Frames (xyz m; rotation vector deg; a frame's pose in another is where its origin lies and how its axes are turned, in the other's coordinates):
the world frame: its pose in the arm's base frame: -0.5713 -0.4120 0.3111 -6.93 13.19 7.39
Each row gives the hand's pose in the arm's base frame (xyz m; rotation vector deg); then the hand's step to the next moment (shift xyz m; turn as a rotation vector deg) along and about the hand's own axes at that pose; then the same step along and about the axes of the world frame.
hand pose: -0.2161 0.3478 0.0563 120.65 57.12 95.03
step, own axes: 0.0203 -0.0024 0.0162 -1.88 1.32 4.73
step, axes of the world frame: 0.0159 0.0148 0.0145 4.84 -1.72 -1.10
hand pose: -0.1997 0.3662 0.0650 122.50 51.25 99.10
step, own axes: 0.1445 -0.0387 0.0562 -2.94 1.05 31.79
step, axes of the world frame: 0.0509 0.1086 0.1056 31.82 -0.04 -2.80
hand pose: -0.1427 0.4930 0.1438 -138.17 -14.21 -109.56
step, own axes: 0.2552 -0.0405 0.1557 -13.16 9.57 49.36
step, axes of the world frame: 0.1533 0.0341 0.2576 49.67 -7.63 -13.27
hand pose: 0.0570 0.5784 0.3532 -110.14 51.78 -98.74
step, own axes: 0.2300 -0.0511 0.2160 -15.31 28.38 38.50
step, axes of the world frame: 0.1646 -0.1970 0.1905 37.52 -14.64 -30.00
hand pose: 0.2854 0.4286 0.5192 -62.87 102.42 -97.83
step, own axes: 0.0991 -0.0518 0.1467 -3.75 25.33 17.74
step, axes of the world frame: 0.0340 -0.1768 0.0401 14.74 -8.30 -26.16
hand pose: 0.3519 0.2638 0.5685 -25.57 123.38 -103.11
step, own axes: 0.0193 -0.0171 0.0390 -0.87 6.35 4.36
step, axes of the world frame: -0.0078 -0.0460 0.0031 3.60 -2.02 -6.56
